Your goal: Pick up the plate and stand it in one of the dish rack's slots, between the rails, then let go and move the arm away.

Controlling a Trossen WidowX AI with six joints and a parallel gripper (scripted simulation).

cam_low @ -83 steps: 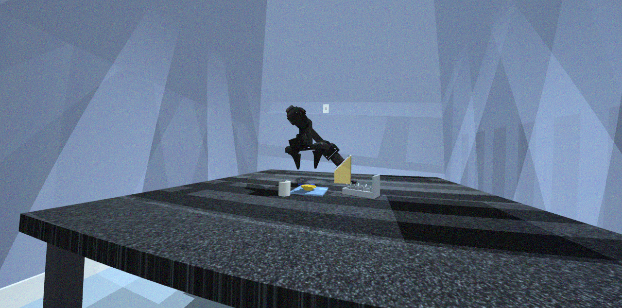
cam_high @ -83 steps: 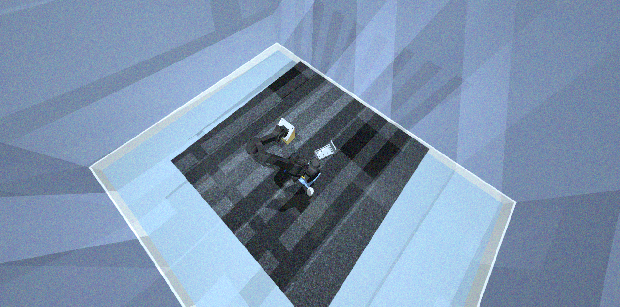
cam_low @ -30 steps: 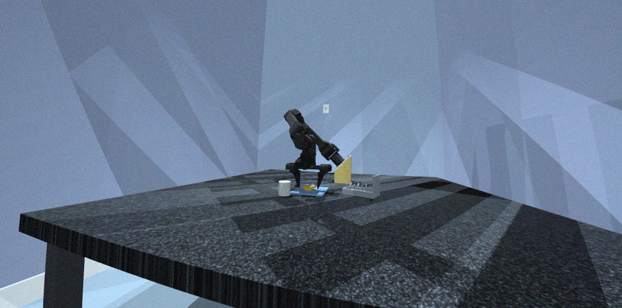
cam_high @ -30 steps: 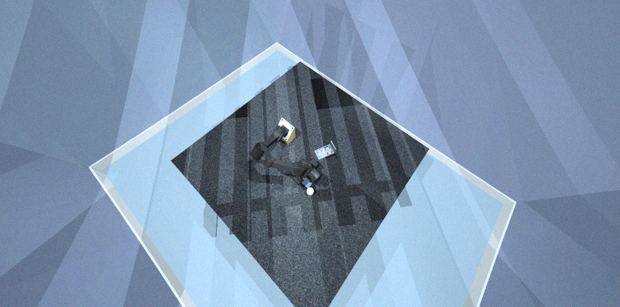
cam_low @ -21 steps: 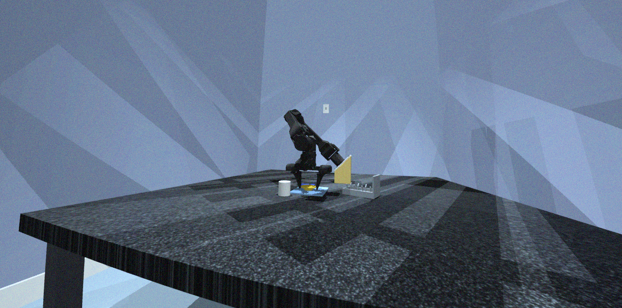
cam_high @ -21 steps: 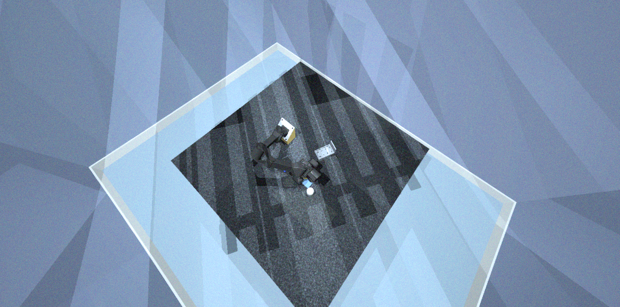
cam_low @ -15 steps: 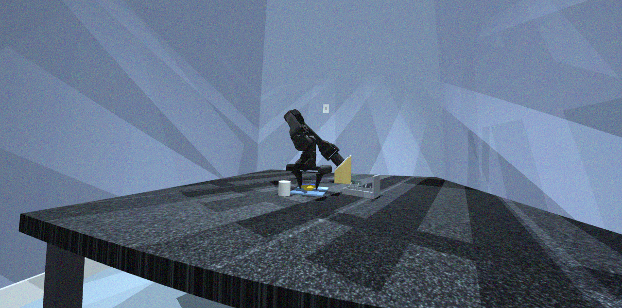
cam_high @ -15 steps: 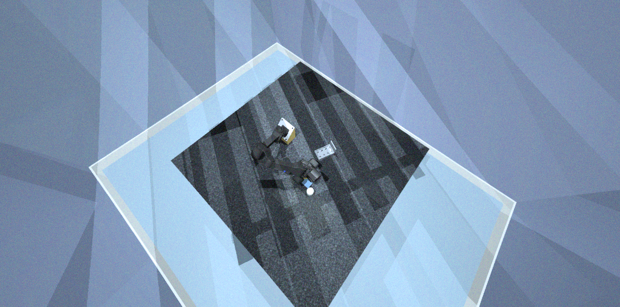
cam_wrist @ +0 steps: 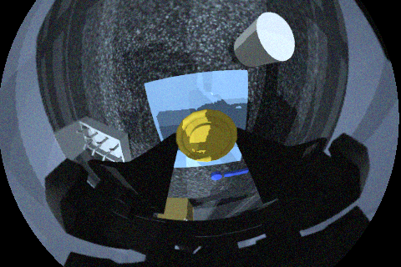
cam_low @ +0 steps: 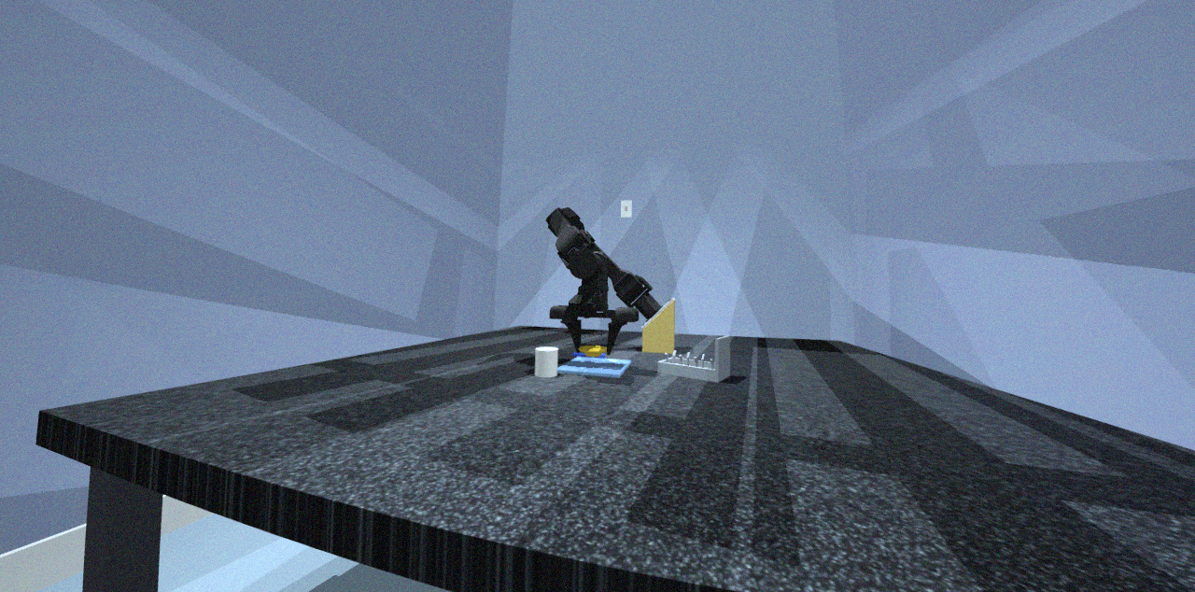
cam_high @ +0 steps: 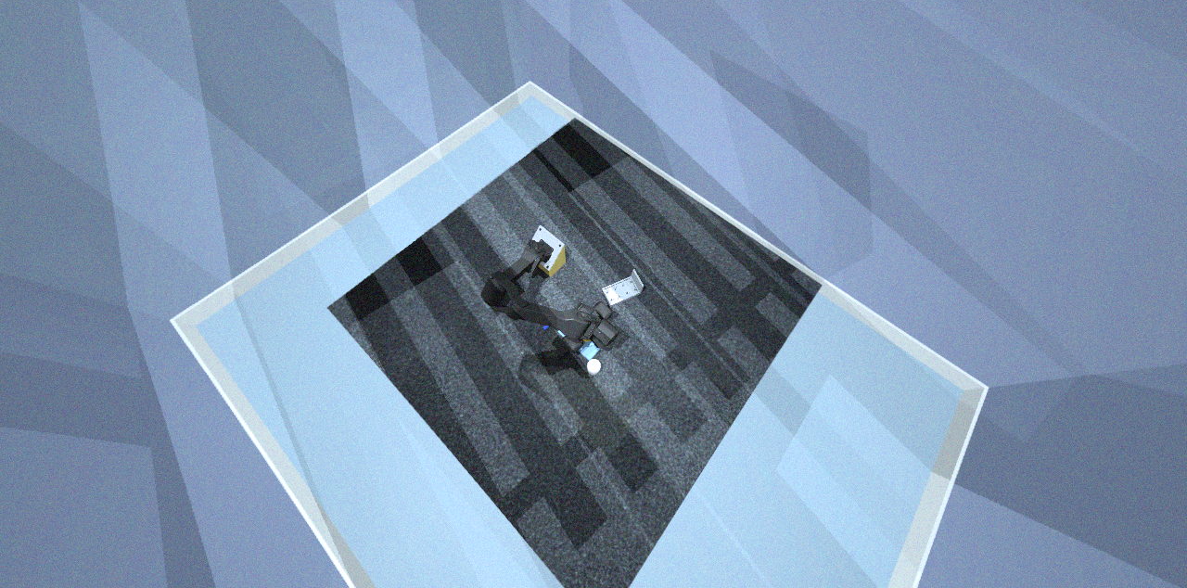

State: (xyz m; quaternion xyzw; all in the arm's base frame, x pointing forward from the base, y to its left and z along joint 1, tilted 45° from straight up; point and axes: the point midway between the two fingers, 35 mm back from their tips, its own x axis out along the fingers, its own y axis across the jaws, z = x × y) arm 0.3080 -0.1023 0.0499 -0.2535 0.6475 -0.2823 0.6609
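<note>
My gripper tip is 3 cm above the light blue mat and 1 cm past it. Also, from my gripper tip: yellow plate: 1 cm above; grey dish rack: 21 cm to the left, 1 cm below, 1 cm behind; white cup: 9 cm ahead, 7 cm to the right, 1 cm below.
</note>
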